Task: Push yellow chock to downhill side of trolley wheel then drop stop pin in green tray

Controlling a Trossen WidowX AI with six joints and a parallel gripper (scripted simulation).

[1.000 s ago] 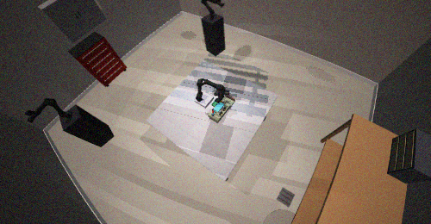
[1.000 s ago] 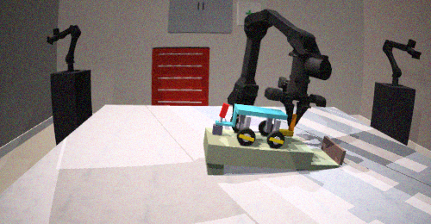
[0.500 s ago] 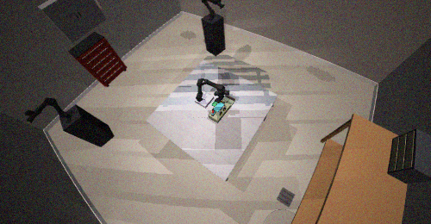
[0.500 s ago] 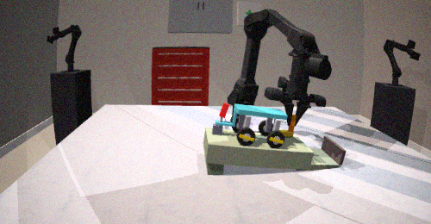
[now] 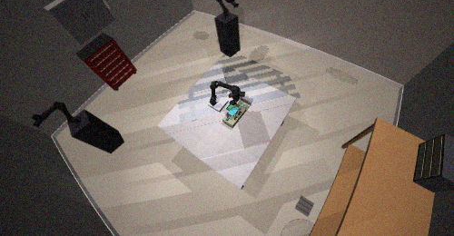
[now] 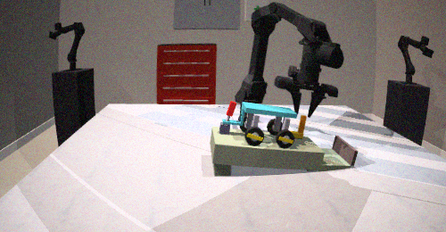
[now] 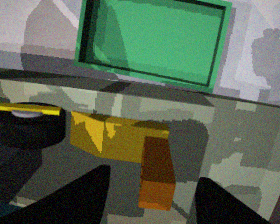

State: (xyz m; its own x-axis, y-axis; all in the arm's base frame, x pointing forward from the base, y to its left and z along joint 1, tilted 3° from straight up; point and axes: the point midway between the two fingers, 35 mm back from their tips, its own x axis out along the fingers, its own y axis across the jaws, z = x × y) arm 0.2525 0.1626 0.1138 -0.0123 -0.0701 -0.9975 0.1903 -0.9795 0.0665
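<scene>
The yellow chock is 40 mm below my gripper tip, 20 mm to the right of it and 10 mm ahead of it. The rest, counted from my gripper tip: pale green ramp (100 mm to the right, 70 mm below, 70 mm ahead); then trolley (110 mm to the right, 70 mm ahead, 10 mm below); then green tray (130 mm below, 60 mm behind, 40 mm to the right).
</scene>
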